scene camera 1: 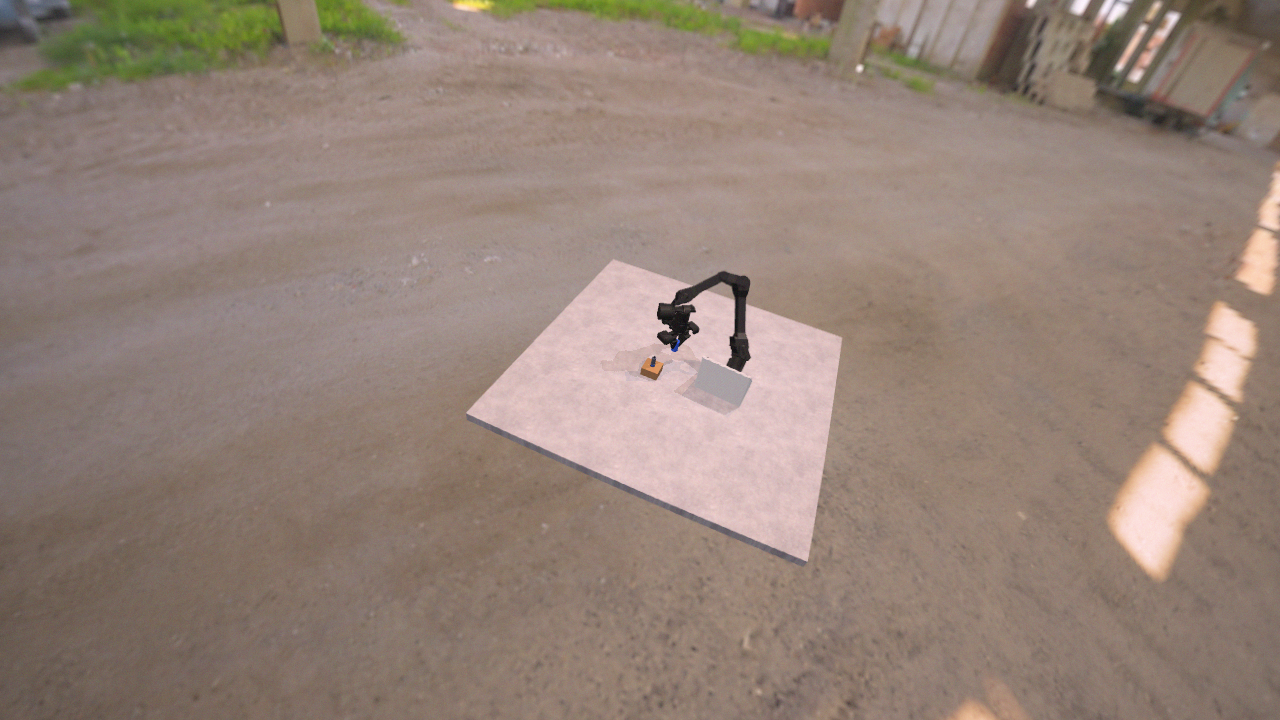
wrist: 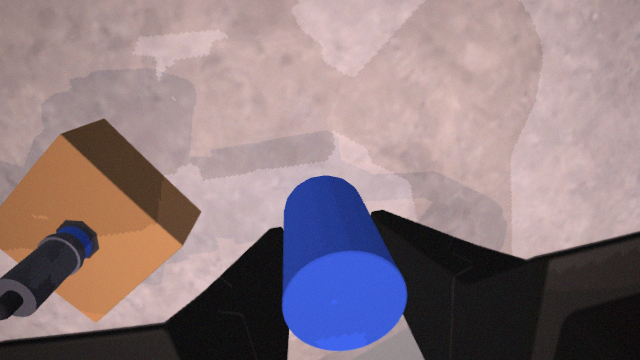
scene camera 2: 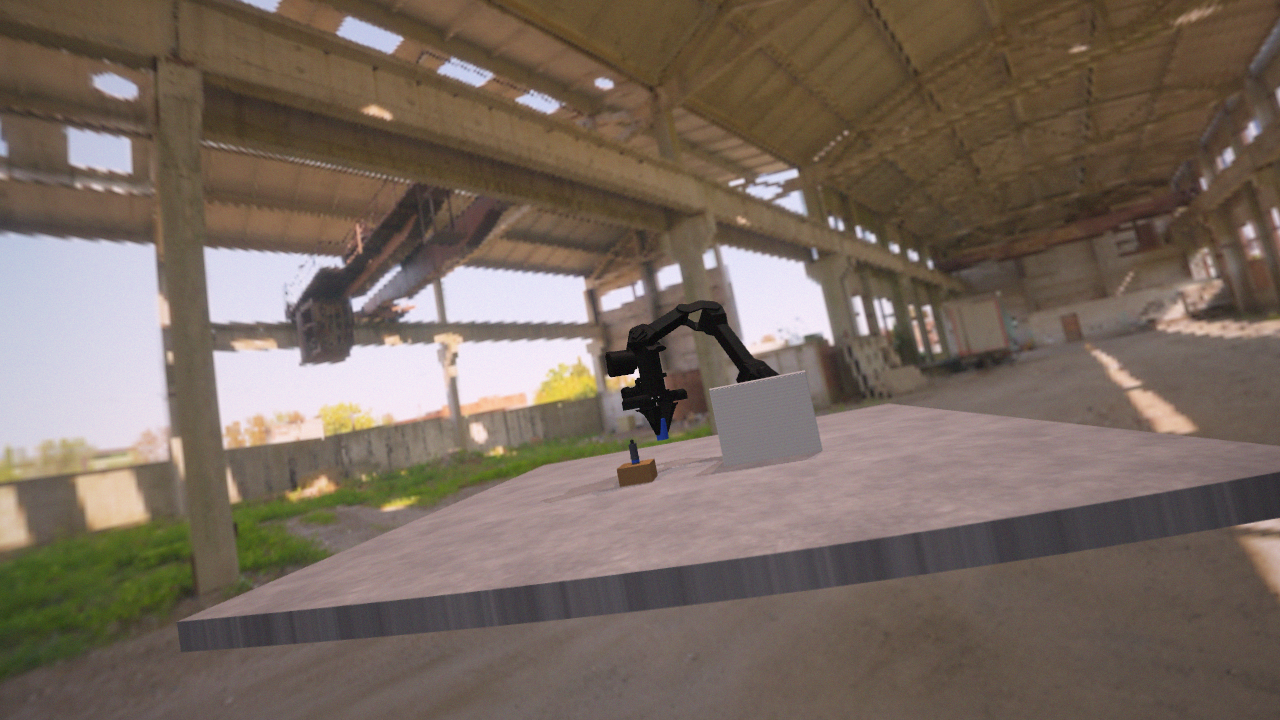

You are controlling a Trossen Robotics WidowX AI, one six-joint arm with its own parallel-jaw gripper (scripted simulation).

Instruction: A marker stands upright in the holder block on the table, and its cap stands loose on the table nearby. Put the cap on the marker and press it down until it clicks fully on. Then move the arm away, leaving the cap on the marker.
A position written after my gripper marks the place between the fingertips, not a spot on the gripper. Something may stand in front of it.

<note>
My gripper (scene camera 2: 662, 434) carries a blue cap (wrist: 341, 286). I also see a holder block (wrist: 99, 141).
My gripper shows as well in scene camera 1 (scene camera 1: 674, 347) and in the wrist view (wrist: 328, 232).
</note>
